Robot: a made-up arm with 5 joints.
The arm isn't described. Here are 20 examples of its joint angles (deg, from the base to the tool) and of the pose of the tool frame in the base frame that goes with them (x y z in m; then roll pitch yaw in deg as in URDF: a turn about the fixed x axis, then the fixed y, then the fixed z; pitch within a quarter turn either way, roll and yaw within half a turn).
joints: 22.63 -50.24 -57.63 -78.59 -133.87
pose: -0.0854 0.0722 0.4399 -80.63 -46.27 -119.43
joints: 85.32 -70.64 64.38 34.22 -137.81
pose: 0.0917 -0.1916 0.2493 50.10 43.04 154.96
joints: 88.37 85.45 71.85 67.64 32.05
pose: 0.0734 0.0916 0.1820 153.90 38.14 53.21
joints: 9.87 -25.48 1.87 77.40 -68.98
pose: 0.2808 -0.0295 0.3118 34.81 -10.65 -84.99
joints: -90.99 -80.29 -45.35 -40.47 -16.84
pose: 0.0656 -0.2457 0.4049 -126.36 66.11 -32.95
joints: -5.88 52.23 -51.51 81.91 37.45
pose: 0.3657 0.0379 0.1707 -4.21 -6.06 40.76
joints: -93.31 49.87 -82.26 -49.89 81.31
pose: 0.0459 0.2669 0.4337 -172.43 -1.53 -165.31
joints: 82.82 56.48 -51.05 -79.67 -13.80
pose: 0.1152 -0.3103 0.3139 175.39 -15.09 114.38
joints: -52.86 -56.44 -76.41 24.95 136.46
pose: -0.0476 -0.1415 0.4826 166.85 -12.25 100.61
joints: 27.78 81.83 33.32 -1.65 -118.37
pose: 0.0935 -0.0048 -0.0340 -20.41 -11.91 -146.79
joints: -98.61 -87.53 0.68 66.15 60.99
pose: 0.0587 0.0171 0.4392 -113.97 -29.53 -159.03
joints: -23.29 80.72 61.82 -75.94 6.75
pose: 0.0895 0.0169 0.0163 -1.71 -23.34 27.60
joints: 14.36 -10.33 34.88 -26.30 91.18
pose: 0.3397 -0.0618 0.2437 -91.75 -1.61 75.69
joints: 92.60 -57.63 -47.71 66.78 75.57
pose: 0.0771 0.0230 0.4961 -129.85 -13.38 8.33
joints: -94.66 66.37 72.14 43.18 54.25
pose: 0.0683 -0.0847 0.1107 92.16 38.52 -173.99
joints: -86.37 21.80 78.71 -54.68 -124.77
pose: 0.0689 0.1190 0.0585 37.60 25.13 -32.51
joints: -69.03 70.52 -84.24 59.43 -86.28
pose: 0.1865 0.3278 0.2070 44.29 -0.65 -20.30
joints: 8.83 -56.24 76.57 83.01 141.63
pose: 0.1769 -0.0094 0.1466 8.87 -10.00 129.23
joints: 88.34 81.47 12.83 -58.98 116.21
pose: 0.0814 -0.1865 -0.0185 -52.33 18.92 15.72
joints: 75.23 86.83 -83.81 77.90 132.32
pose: 0.1544 -0.2962 0.1075 -7.03 5.76 53.95
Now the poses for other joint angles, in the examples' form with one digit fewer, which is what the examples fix.
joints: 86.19 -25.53 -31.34 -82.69 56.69
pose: 0.078 -0.034 0.506 136.5 26.6 29.1
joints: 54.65 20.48 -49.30 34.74 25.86
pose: 0.256 -0.252 0.370 -75.2 -66.2 21.7
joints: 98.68 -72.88 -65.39 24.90 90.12
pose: 0.109 0.215 0.446 156.7 1.1 -6.2
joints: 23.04 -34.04 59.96 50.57 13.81
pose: 0.231 -0.061 0.150 -2.6 -13.3 -11.7
